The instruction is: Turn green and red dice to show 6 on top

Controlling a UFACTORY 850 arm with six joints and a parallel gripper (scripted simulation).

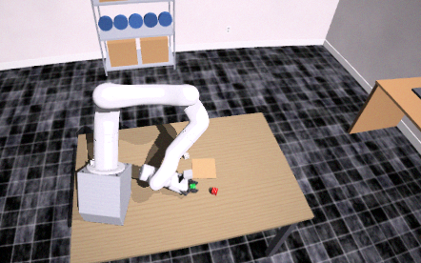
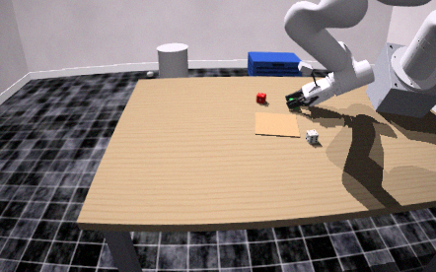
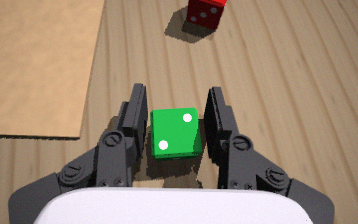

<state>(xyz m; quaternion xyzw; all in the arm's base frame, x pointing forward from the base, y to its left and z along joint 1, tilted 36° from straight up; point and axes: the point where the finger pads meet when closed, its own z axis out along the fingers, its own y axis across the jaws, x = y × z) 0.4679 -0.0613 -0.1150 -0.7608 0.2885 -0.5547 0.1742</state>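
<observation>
Right now my hand is 10 mm past the green die and 10 mm above it. The rest, counted from my hand: red die (100 mm ahead, 50 mm to the right, 10 mm below); tan mat (120 mm to the left, 90 mm ahead, 20 mm below); white die (230 mm to the left, 10 mm below, 10 mm ahead).
</observation>
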